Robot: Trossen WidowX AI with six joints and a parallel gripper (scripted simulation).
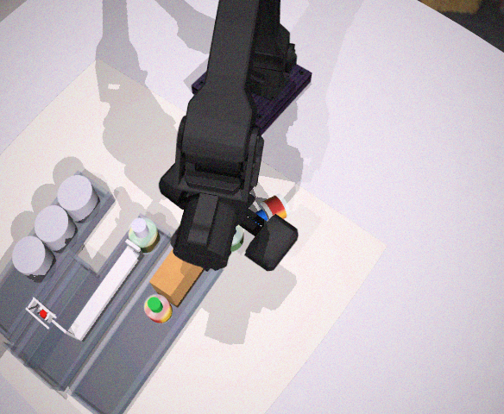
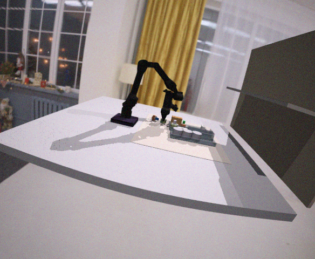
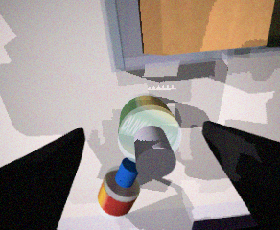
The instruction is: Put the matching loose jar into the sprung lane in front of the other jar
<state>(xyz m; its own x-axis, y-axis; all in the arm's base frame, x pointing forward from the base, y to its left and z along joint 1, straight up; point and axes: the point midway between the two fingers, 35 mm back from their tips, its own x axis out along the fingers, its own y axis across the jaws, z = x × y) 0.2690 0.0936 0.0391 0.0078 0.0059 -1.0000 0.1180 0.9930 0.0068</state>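
My gripper tip is now 9 cm short of the orange box, 3 cm to the left of it and 1 cm below it. Round my gripper tip: red mark: 25 cm ahead, 15 cm to the right, 4 cm above; grey rack: 22 cm ahead, 13 cm to the right, 1 cm below.
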